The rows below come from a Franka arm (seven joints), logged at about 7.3 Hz.
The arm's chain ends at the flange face. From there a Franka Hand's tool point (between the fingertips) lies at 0.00 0.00 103.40 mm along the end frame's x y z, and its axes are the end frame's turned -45 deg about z.
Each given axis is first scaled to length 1.
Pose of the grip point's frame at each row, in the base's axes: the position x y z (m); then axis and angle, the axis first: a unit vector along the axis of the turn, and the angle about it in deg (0 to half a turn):
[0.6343, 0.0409, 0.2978, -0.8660, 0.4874, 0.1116, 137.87]
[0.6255, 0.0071, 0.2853, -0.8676, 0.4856, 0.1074, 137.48]
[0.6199, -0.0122, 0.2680, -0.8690, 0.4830, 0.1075, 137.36]
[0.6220, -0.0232, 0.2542, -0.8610, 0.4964, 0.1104, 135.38]
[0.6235, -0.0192, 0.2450, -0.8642, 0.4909, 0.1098, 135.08]
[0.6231, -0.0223, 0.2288, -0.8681, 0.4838, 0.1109, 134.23]
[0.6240, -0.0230, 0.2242, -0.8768, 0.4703, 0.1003, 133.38]
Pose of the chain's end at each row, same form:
[0.6179, -0.0290, 0.3722, -0.5987, 0.7628, 0.2444, 146.02]
[0.6083, -0.0629, 0.3594, -0.6009, 0.7618, 0.2421, 145.48]
[0.6028, -0.0824, 0.3420, -0.6030, 0.7599, 0.2426, 145.38]
[0.6028, -0.0954, 0.3256, -0.5896, 0.7674, 0.2522, 143.68]
[0.6044, -0.0918, 0.3161, -0.5944, 0.7634, 0.2527, 143.38]
[0.6042, -0.0960, 0.2988, -0.5999, 0.7578, 0.2567, 142.65]
[0.6040, -0.0971, 0.2935, -0.6131, 0.7492, 0.2506, 141.42]

